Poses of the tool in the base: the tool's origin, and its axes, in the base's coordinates. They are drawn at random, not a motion.
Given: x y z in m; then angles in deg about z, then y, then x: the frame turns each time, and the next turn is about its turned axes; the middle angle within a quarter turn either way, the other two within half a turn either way.
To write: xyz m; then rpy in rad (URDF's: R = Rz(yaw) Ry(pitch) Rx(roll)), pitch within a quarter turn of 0, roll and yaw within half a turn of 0. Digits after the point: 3 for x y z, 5 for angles.
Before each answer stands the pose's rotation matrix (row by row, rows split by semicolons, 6 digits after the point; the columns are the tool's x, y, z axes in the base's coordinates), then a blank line. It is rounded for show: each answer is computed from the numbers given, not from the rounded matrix.
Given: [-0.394 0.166 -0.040 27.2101 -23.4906 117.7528]
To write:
0.815633 -0.100785 0.569724; 0.419360 -0.575421 -0.702160; 0.398599 0.811624 -0.427067

[-0.394 0.166 -0.040 2.05517 -0.40999 0.47491]
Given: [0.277 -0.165 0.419 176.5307 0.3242 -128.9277]
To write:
-0.998151 0.042417 -0.043527; 0.060513 0.626921 -0.776729; -0.005658 -0.777927 -0.628329

[0.277 -0.165 0.419 -2.25021 0.00566 3.08104]
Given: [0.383 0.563 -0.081 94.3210 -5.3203 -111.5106]
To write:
-0.075020 0.359132 -0.930267; 0.992862 0.113647 -0.036194; 0.092723 -0.926342 -0.365094

[0.383 0.563 -0.081 -1.94623 -0.09286 1.64621]
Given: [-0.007 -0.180 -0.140 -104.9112 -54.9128 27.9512]
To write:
-0.147914 0.952295 -0.266937; -0.555466 0.143323 0.819095; 0.818278 0.269430 0.507768

[-0.007 -0.180 -0.140 0.48784 -0.95841 -1.83105]
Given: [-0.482 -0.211 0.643 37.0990 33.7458 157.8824]
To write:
0.663208 0.725627 -0.183359; 0.501562 -0.612741 -0.610724; -0.555509 0.313071 -0.770322

[-0.482 -0.211 0.643 2.75557 0.58898 0.64750]
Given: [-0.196 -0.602 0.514 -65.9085 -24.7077 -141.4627]
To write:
0.370826 -0.607768 0.702216; -0.829321 -0.557025 -0.044158; 0.417989 -0.565987 -0.710594

[-0.196 -0.602 0.514 -2.46899 -0.43123 -1.15032]
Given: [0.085 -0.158 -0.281 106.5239 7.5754 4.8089]
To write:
-0.281933 -0.958470 0.043008; 0.950334 -0.272819 0.149785; -0.131831 0.083101 0.987783

[0.085 -0.158 -0.281 0.08393 0.13222 1.85919]
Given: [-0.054 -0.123 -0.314 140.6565 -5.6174 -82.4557]
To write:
-0.769645 -0.158280 -0.618541; 0.630924 -0.040018 -0.774812; 0.097885 -0.986583 0.130662

[-0.054 -0.123 -0.314 -1.43912 -0.09804 2.45492]
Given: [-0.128 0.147 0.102 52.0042 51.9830 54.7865]
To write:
0.379147 -0.058171 0.923506; 0.485360 0.862215 -0.144955; -0.787828 0.503192 0.355141

[-0.128 0.147 0.102 0.95620 0.90727 0.90764]
